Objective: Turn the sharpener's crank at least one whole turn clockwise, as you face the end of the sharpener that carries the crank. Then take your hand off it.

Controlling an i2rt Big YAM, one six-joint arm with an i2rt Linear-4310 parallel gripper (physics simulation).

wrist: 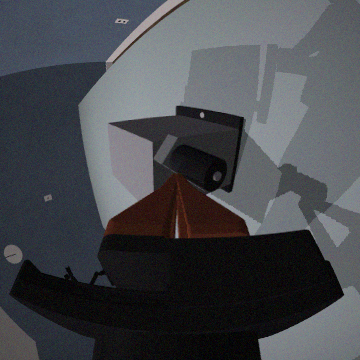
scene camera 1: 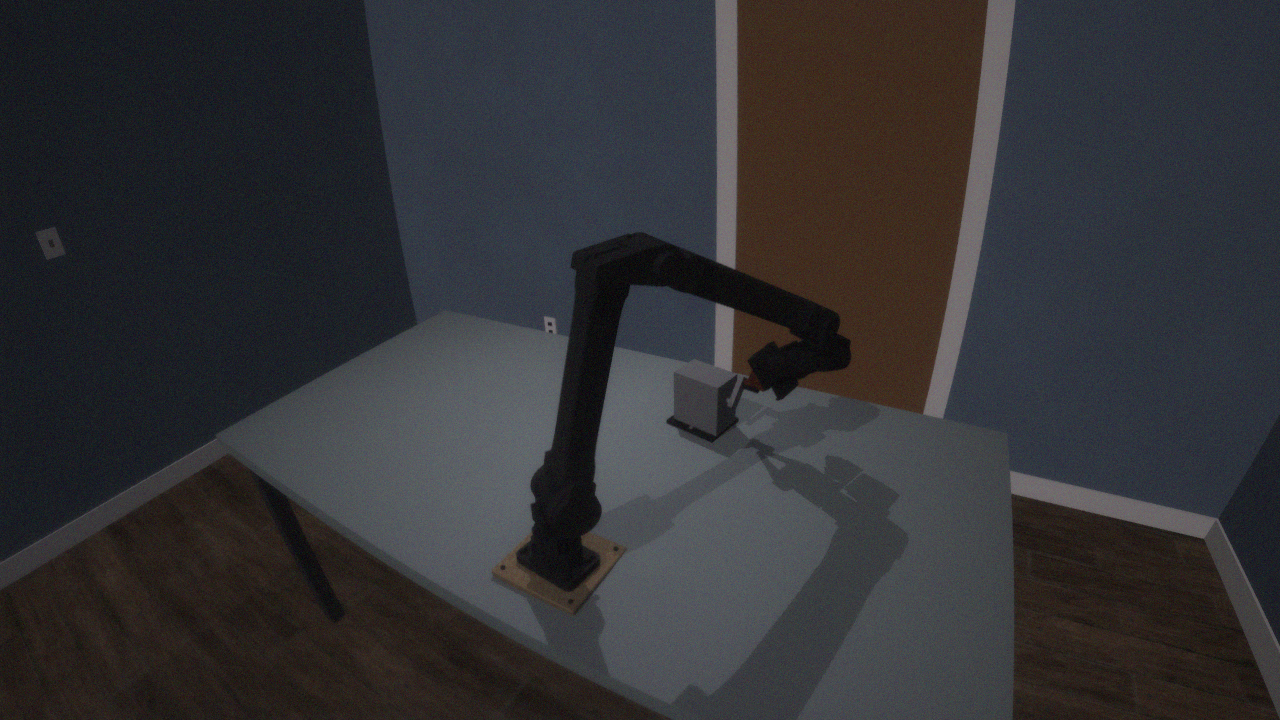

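Pixels of known places: gripper, fingertip midpoint: [wrist: 176, 180] [scene camera 1: 745, 382]; arm's base at its link origin: [scene camera 1: 558, 561].
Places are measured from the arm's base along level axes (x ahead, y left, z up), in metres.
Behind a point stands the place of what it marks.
The sharpener [scene camera 1: 694, 398] @(x 0.463, y 0.009, z 0.072 m) [wrist: 131, 157] @(x 0.508, y -0.014, z 0.119 m), a grey box on a dark base plate [scene camera 1: 687, 427] @(x 0.455, y 0.020, z -0.002 m) [wrist: 238, 157] @(x 0.492, y -0.055, z -0.008 m), stands upright toward the back of the table. Its light crank arm [scene camera 1: 735, 391] @(x 0.496, y -0.091, z 0.119 m) [wrist: 165, 148] is on the end facing my gripper. The crank's black cylindrical handle [wrist: 196, 165] @(x 0.521, y -0.108, z 0.118 m) sticks out from the arm toward the wrist camera. My gripper [scene camera 1: 750, 383] @(x 0.506, y -0.089, z 0.119 m) [wrist: 176, 180] @(x 0.506, y -0.089, z 0.119 m) is shut and empty, its red-brown fingertips together close beside the handle. In the wrist view the tips overlap the lower edge of the handle; whether they touch it I cannot tell.
The pale table [scene camera 1: 429, 402] @(x 0.214, y 0.632, z -0.009 m) [wrist: 95, 110] @(x 0.574, y 0.628, z -0.009 m) carries the arm's wooden mounting board [scene camera 1: 608, 555] @(x 0.061, y -0.058, z -0.004 m) near its front edge. The arm reaches over the table to the sharpener. Arm shadows fall across the table. Blue walls and a brown door panel [scene camera 1: 850, 179] are behind.
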